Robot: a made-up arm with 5 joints. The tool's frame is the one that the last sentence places. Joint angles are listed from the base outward.
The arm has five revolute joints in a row. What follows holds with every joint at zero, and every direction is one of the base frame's. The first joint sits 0.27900 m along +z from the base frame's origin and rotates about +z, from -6.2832 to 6.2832 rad. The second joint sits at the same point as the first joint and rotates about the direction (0, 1, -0.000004), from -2.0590 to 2.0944 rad. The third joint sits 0.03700 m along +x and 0.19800 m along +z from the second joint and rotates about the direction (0, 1, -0.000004), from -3.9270 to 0.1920 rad. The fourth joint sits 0.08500 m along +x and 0.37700 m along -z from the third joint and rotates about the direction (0, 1, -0.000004), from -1.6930 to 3.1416 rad. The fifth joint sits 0.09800 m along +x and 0.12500 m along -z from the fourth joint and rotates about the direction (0, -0.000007, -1), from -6.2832 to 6.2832 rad. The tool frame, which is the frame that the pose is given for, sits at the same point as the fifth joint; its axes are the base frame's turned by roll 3.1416, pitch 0.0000 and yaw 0.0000 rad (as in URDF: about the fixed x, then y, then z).
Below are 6 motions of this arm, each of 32 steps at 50 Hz.
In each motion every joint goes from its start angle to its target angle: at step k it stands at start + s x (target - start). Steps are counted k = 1, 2, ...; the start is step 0. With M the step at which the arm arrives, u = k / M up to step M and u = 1 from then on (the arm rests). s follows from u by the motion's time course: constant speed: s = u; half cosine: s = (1 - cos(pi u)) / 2; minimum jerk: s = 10 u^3 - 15 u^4 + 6 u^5.
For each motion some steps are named. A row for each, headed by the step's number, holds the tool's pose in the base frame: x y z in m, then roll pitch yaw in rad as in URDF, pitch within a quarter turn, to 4 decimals.
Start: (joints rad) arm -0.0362 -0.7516 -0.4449 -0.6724 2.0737
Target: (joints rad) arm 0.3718 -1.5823 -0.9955 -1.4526 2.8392
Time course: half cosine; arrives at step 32
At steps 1, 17, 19, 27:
1: 0.3635 -0.0128 0.5221 -1.2274 0.4797 -1.4425
17: 0.0578 0.0110 0.7369 -0.0520 0.0686 -0.4616
19: -0.0063 -0.0015 0.7422 0.0664 -0.1022 -0.3504
27: -0.1831 -0.0664 0.6986 0.3138 -0.7057 -0.1163

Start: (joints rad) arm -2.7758 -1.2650 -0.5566 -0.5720 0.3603
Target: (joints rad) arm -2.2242 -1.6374 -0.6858 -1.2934 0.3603
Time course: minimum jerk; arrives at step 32
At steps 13, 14, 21, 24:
13: -0.0623 -0.0379 0.7323 -0.1266 -0.3234 0.9279
14: -0.0459 -0.0299 0.7332 -0.1004 -0.2600 0.9511
21: 0.0465 0.0472 0.7157 0.0711 0.1862 1.1599
24: 0.0654 0.0760 0.7025 0.1274 0.3252 1.2415

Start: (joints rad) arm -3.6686 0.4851 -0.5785 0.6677 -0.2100
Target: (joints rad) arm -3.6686 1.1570 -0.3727 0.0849 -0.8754
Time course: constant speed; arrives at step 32
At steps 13, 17, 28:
13: -0.1230 0.0716 -0.1476 -2.7745 0.6032 -3.0729
17: -0.0896 0.0521 -0.1573 -2.6949 0.5997 -2.9649
28: 0.0034 -0.0020 -0.1631 -2.4779 0.5461 -2.6840

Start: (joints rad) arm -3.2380 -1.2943 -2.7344 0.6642 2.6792
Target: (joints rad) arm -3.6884 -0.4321 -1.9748 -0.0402 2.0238
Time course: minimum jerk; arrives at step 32
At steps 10, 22, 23, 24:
10: 0.5425 -0.0973 0.7791 0.0317 -0.0483 2.3830
22: 0.0140 -0.0070 0.9988 -0.4574 0.2764 1.6113
23: -0.0191 0.0100 0.9957 -0.4986 0.2817 1.5587
24: -0.0472 0.0258 0.9913 -0.5351 0.2846 1.5129

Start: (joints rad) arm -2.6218 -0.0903 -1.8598 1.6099 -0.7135
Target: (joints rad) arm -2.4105 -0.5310 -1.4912 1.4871 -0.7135
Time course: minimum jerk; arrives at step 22
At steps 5, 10, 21, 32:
5: -0.3993 -0.2377 0.6175 2.9029 -0.2666 -1.8590
10: -0.3570 -0.2482 0.6336 2.8564 -0.3142 -1.7751
21: -0.2844 -0.2549 0.6518 2.7716 -0.3957 -1.6222
32: -0.2843 -0.2549 0.6519 2.7715 -0.3958 -1.6220

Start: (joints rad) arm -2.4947 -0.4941 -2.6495 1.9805 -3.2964
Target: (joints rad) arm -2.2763 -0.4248 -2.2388 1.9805 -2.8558
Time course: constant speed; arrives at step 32
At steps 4, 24, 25, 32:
4: -0.0258 -0.0207 0.8838 -2.9469 1.0934 0.8926
24: -0.1097 -0.1154 0.8404 2.9625 0.7873 0.5605
25: -0.1129 -0.1204 0.8373 2.9545 0.7703 0.5521
32: -0.1329 -0.1560 0.8134 2.9161 0.6505 0.5032

